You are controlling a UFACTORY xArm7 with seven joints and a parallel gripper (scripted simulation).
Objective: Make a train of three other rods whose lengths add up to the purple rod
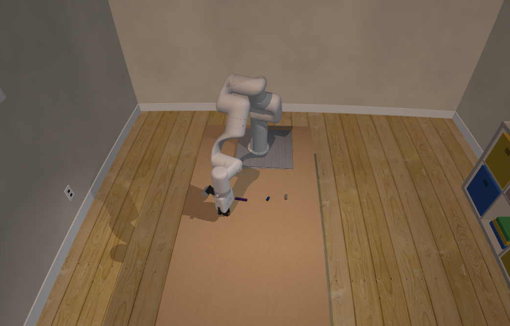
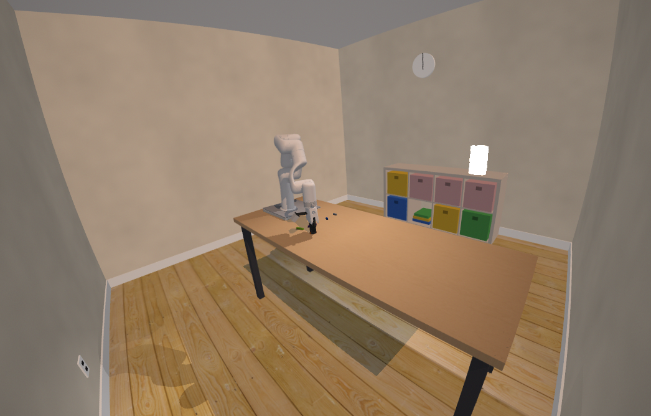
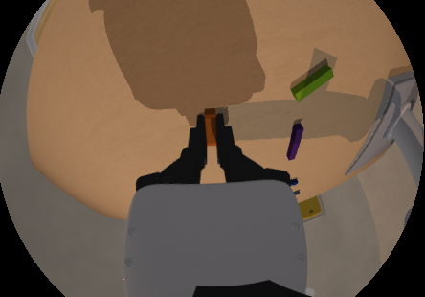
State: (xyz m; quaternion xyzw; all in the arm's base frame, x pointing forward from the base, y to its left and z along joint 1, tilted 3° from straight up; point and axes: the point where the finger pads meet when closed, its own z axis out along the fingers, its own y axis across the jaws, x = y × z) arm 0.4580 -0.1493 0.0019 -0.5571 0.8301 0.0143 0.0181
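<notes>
The purple rod is 9 cm behind my hand, 7 cm to the left of it and 2 cm below it. Round my hand: grey rod: 11 cm behind, 30 cm to the left, 2 cm below; then lime rod: 11 cm behind, 1 cm to the right, 2 cm below; then orange rod: 2 cm below.
</notes>
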